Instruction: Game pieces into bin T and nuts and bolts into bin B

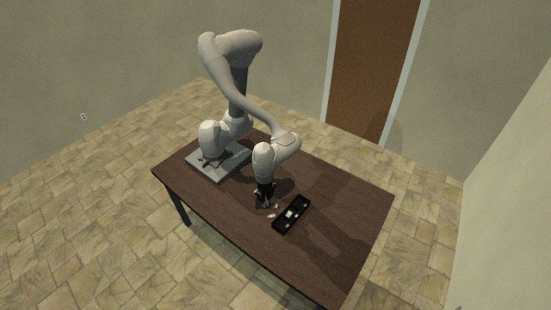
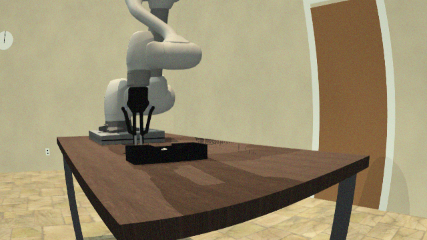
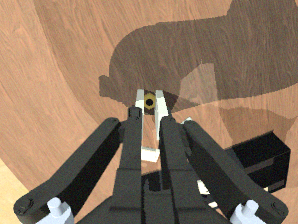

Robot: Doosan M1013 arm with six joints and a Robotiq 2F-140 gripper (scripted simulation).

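My gripper is now 160 mm short of the black bin, 10 mm to the right of it and 10 mm above it. The rest, counted from my hand: white domino 150 mm ahead, 10 mm below; gold ring-shaped nut 30 mm below; dark piece 150 mm ahead, 20 mm to the left, 20 mm below.
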